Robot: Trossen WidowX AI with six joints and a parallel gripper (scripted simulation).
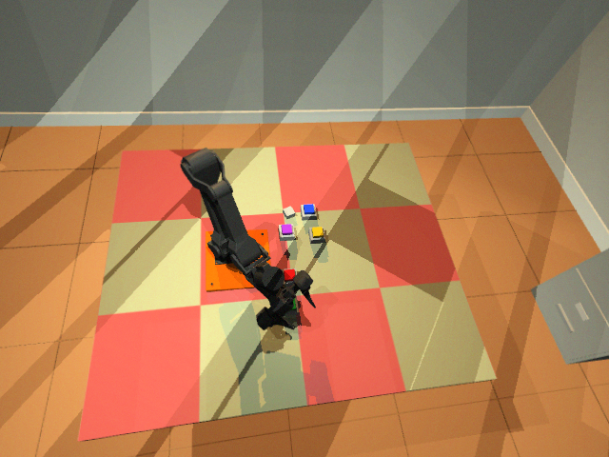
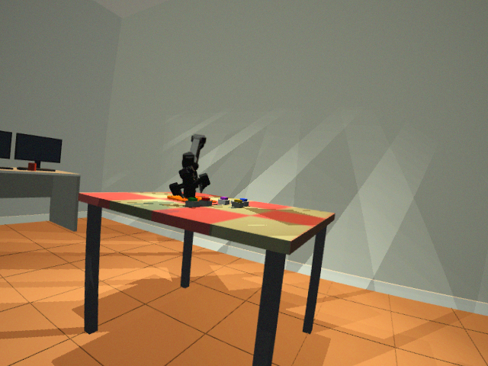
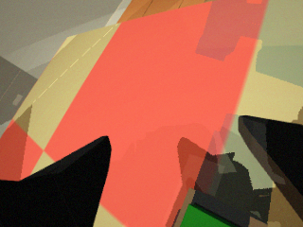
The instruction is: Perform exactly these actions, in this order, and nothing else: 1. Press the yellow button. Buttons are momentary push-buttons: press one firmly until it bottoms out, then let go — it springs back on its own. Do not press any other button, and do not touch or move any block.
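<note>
Now: gripper tip 28 cm to the right of the yellow button, 10 cm short of it and 2 cm above it. From my gripper tip the other things lie so: purple button (30 cm to the left, 2 cm below); then red button (14 cm to the left, 2 cm below, 2 cm behind); then green button (5 cm to the left, 3 cm behind, 2 cm below).
</note>
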